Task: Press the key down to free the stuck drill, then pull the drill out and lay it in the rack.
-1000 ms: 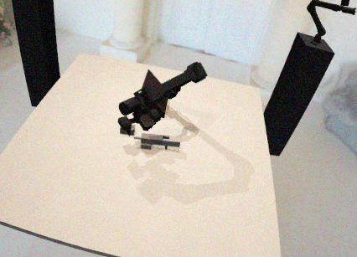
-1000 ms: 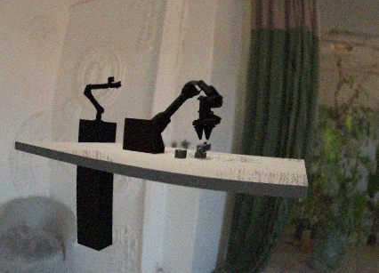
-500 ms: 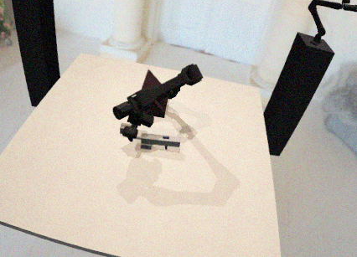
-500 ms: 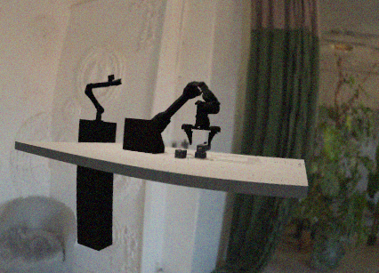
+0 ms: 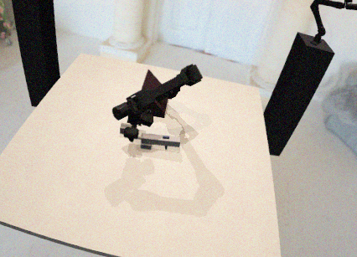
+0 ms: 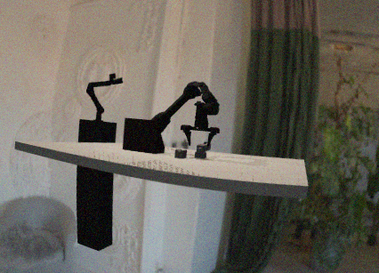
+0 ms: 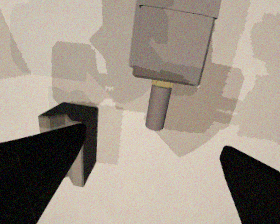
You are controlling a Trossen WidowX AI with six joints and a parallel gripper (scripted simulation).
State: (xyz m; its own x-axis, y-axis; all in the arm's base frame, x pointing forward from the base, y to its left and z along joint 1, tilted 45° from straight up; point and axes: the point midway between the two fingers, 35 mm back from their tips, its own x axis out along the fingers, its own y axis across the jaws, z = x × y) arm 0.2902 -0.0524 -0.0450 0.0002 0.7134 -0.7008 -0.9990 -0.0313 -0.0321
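Now: the drill 70 mm to the left of my gripper tip and 10 mm below it. Also, from my gripper tip: dark key: 10 mm behind, 160 mm to the left, 10 mm below; grey rack: 70 mm behind, 40 mm to the right, 40 mm below; grey housing block: 10 mm behind, 130 mm to the left, 20 mm below.
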